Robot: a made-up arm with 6 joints. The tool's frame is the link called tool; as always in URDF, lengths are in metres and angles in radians.
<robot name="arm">
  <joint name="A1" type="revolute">
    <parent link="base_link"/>
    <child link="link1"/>
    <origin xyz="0 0 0.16" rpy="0 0 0"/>
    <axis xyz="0 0 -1"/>
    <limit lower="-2.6" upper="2.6" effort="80" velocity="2"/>
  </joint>
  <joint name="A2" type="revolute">
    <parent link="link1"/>
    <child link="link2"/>
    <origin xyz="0.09 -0.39 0.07" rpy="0 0 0"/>
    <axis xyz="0 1 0"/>
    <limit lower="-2.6" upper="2.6" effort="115" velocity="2.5"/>
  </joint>
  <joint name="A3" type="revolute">
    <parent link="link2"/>
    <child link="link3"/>
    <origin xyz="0.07 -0.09 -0.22" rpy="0 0 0"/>
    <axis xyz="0 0 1"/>
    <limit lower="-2.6" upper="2.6" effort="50" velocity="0.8"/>
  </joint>
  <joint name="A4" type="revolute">
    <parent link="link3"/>
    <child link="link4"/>
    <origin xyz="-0.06 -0.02 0.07" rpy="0 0 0"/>
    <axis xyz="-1 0 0"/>
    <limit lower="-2.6" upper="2.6" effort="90" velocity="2.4"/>
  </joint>
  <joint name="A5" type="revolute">
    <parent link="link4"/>
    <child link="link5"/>
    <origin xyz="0.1 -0.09 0.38" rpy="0 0 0"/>
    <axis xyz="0 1 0"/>
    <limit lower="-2.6" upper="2.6" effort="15" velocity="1.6"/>
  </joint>
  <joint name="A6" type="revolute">
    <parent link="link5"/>
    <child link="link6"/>
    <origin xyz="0.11 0.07 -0.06" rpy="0 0 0"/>
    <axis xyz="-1 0 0"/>
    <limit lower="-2.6" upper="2.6" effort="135" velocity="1.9"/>
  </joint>
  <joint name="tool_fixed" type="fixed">
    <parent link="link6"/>
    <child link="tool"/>
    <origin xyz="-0.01 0.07 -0.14" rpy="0 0 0"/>
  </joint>
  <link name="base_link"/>
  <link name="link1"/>
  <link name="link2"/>
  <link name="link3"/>
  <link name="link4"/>
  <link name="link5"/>
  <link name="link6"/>
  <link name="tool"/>
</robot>
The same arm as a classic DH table. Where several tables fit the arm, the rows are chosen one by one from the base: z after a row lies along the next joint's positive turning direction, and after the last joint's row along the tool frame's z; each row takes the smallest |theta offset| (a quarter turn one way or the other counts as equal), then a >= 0, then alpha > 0; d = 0 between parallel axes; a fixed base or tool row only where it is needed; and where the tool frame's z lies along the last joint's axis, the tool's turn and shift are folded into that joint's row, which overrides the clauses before.
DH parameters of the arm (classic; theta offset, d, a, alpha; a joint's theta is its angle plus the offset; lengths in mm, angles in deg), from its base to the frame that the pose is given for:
base (fixed): 0.00 0.0 0.0 180.00
A1: 0.00 -230.0 90.0 90.00
A2: 0.00 -480.0 70.0 90.00
A3: -90.00 -150.0 20.0 90.00
A4: 90.00 -40.0 380.0 -90.00
A5: 0.00 -20.0 -60.0 90.00
A6: 90.00 -100.0 70.0 90.00
tool (fixed): -90.00 -140.0 0.0 0.00
Joint limits (deg, base to tool): -148.97..148.97 -148.97..148.97 -148.97..148.97 -148.97..148.97 -148.97..148.97 -148.97..148.97

